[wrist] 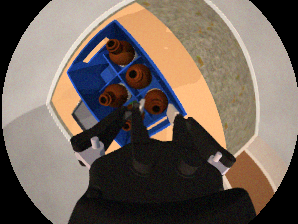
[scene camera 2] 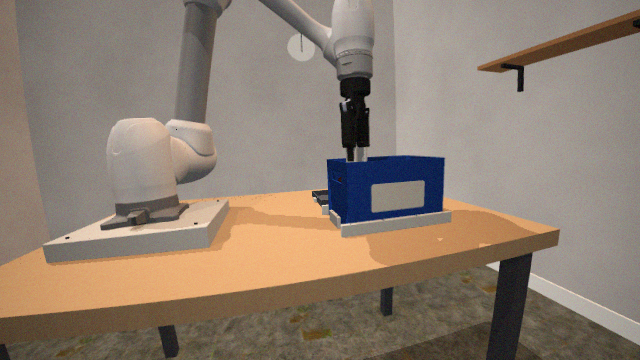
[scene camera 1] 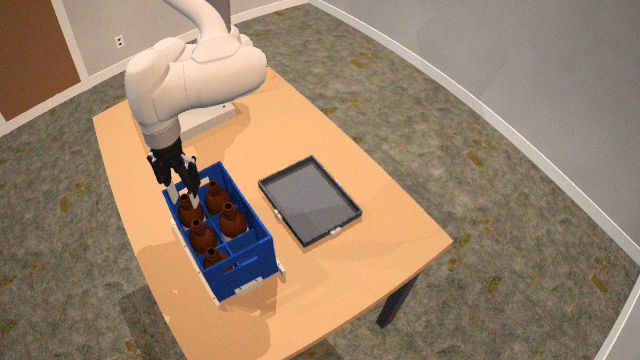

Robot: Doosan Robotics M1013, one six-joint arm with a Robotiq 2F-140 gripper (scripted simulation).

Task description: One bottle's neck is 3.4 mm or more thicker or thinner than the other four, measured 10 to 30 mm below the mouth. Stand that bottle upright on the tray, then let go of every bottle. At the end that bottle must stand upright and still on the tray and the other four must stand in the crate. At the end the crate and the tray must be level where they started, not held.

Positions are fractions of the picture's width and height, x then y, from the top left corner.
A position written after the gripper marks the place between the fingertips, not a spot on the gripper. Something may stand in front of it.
In view: the gripper (scene camera 2: 0.56,0.48), a blue crate (scene camera 1: 0.41,0.73), a dark tray (scene camera 1: 0.48,0.55) and a bottle (scene camera 1: 0.31,0.66).
The blue crate also shows in the wrist view (wrist: 0.30,0.35). The gripper shows as well in the wrist view (wrist: 0.53,0.48).
